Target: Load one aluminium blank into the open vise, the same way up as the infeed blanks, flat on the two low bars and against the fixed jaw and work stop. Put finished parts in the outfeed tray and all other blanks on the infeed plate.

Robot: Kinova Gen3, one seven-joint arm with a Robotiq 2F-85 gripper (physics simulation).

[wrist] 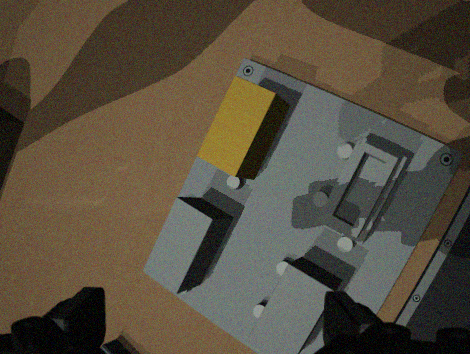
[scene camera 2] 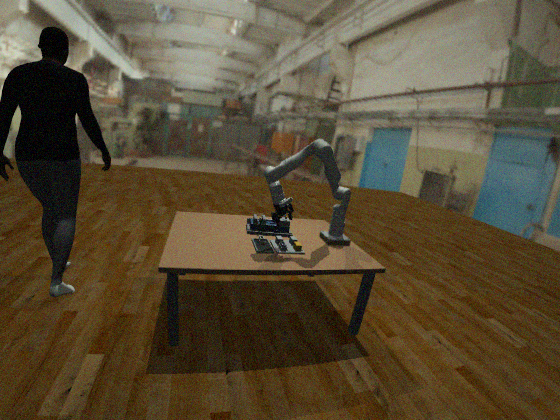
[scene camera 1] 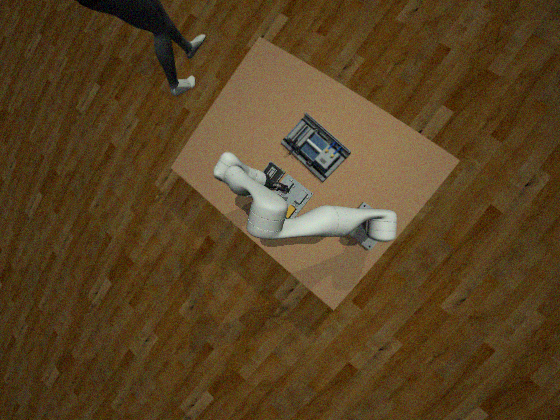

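Where they show: gripper, fingertip midpoint: (wrist: 214, 315) (scene camera 2: 285, 223) (scene camera 1: 280, 189); arm's base, link origin: (scene camera 2: 334, 234).
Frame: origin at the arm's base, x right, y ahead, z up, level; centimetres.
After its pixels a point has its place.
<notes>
My gripper (scene camera 1: 281, 187) @(z 10.3, x -6.6, y 42.6 cm) (scene camera 2: 288, 214) @(z 10.3, x -6.6, y 42.6 cm) (wrist: 214, 315) @(z 10.3, x -6.6, y 42.6 cm) is open and empty, above the pale grey infeed plate (scene camera 1: 303, 188) @(z -3.2, x -1.1, y 36.4 cm) (wrist: 280, 200) @(z -3.3, x -10.4, y 39.9 cm). In the wrist view, one fingertip overlaps the plate and the other is left of it. Two plain grey blocks, one at the plate's left (wrist: 182, 240) @(z 0.3, x -5.9, y 35.2 cm) and one at its lower edge (wrist: 295, 300) @(z 0.3, x -5.3, y 43.8 cm), look like blanks. A grey part with a rectangular recess (wrist: 382, 149) @(z -1.2, x -15.6, y 45.7 cm) lies at the upper right. The vise (scene camera 1: 317, 147) @(z 4.5, x 18.5, y 38.4 cm) (scene camera 2: 269, 226) @(z 1.1, x 13.6, y 43.6 cm) stands apart from the plate; its contents are too small to tell. The dark outfeed tray (scene camera 2: 260, 245) @(z -3.5, x -6.7, y 56.6 cm) (wrist: 460, 285) @(z -3.5, x -9.1, y 53.0 cm) adjoins the plate.
A yellow block (scene camera 1: 290, 211) @(z 0.3, x -14.1, y 35.8 cm) (scene camera 2: 297, 246) @(z -0.3, x -17.0, y 37.9 cm) (wrist: 237, 125) @(z 0.3, x -14.5, y 36.6 cm) stands on the plate near a corner. Several pale round pins (wrist: 345, 244) @(z -2.5, x -9.2, y 45.2 cm) rise from the plate. The robot base (scene camera 1: 367, 245) @(z -0.1, x -9.9, y -3.2 cm) (scene camera 2: 335, 239) @(z -0.5, x -8.3, y 5.1 cm) is at one table side. A person (scene camera 1: 165, 45) (scene camera 2: 47, 125) stands beyond the table.
</notes>
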